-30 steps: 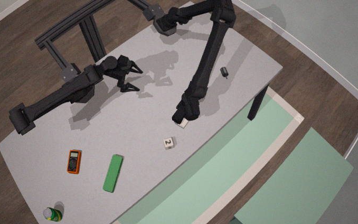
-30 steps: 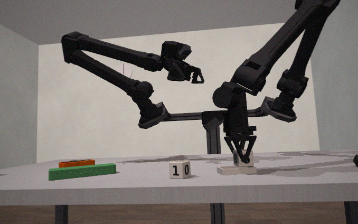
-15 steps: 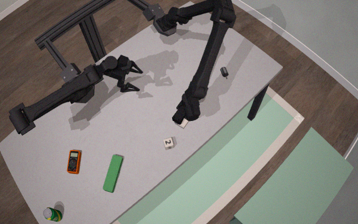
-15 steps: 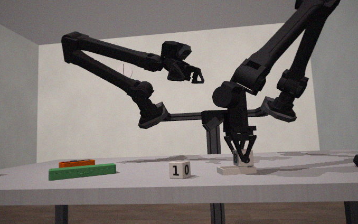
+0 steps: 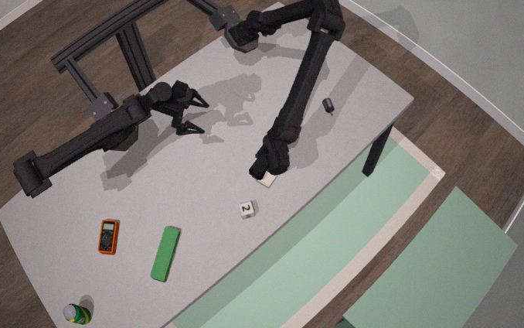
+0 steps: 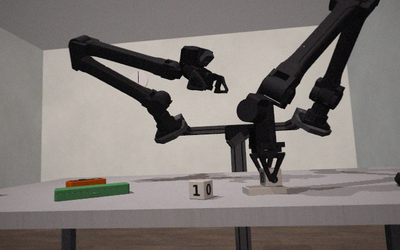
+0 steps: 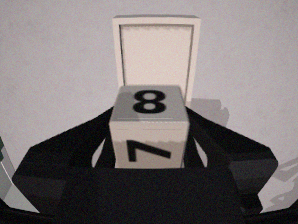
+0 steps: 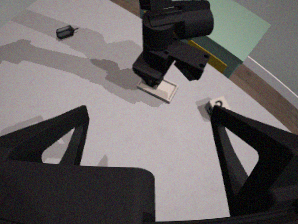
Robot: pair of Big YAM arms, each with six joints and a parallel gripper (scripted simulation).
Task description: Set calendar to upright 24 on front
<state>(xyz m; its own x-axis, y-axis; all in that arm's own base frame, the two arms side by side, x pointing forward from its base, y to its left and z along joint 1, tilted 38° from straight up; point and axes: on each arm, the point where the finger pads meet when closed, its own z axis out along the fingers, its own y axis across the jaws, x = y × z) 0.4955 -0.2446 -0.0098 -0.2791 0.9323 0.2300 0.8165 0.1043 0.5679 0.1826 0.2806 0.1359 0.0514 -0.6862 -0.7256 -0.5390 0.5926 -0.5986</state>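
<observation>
Right now my left hand is 10 mm to the left of the calendar tray and 30 mm above it. Round my left hand: green box 40 mm behind, 500 mm to the right, 30 mm below; then dark object 30 mm behind, 360 mm to the left, 20 mm below.
</observation>
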